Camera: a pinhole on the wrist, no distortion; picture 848 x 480 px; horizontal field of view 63.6 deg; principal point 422.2 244.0 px. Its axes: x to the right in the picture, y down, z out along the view. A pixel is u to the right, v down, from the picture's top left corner.
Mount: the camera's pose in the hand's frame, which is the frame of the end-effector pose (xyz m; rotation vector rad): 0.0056 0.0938 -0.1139 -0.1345 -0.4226 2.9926
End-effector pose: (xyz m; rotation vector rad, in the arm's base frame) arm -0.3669 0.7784 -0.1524 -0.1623 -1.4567 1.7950
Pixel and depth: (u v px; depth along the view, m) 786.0 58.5 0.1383
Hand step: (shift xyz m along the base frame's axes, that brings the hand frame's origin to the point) -0.0112 -0.0697 -0.1093
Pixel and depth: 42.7 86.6 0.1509
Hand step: -0.1141 0.0124 -0.0222
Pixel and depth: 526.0 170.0 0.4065
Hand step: -0.1106 -0.2773 0.0291
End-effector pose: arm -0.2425 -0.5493 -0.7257 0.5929 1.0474 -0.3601
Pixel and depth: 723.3 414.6 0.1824
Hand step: -0.0095 -0.0169 0.1050
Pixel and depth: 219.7 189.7 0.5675
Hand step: 0.3513 -0.3087 0.0513
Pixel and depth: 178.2 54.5 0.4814
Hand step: 0.3795 -0.1890 0.0415
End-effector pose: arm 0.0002 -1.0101 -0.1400 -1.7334 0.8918 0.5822
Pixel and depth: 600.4 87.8 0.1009
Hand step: -0.0909 -0.0194 -0.0279
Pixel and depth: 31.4 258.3 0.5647
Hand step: 0.2659 0.3646 -0.2796
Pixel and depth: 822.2 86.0 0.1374
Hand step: -0.1278 0.0273 0.0000
